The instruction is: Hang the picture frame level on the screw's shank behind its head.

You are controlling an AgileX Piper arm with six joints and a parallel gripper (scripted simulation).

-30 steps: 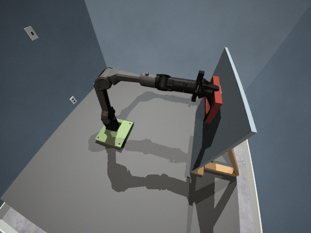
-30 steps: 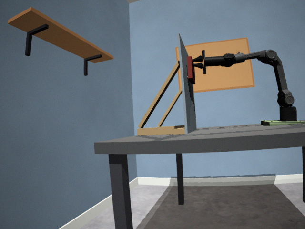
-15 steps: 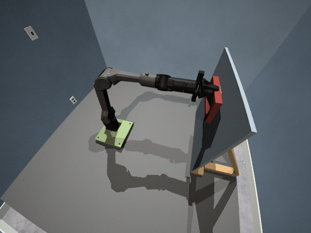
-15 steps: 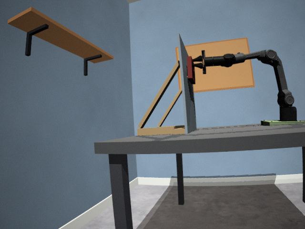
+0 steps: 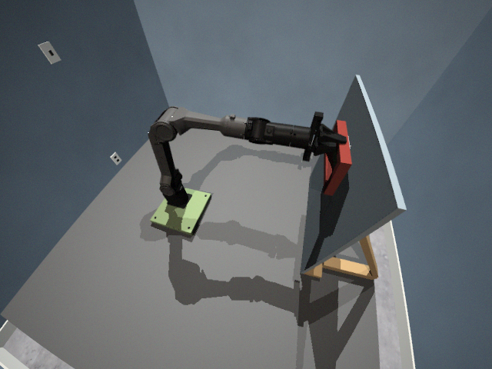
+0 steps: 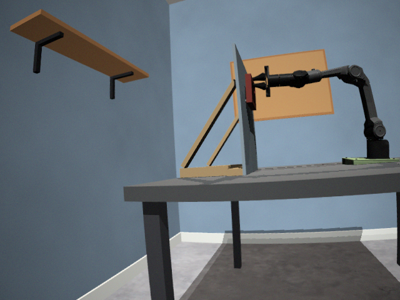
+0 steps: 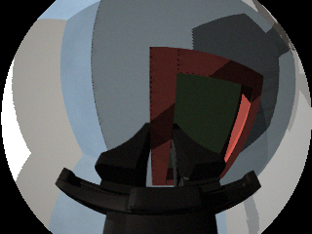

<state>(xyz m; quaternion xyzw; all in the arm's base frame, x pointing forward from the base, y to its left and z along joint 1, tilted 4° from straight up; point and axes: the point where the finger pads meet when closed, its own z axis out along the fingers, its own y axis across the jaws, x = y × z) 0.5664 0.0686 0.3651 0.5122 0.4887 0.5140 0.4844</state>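
Now: the red picture frame 10 mm ahead of my hand, 10 mm to the left of it and 50 mm below it. Round my hand: grey upright panel: 30 mm ahead, 160 mm below.
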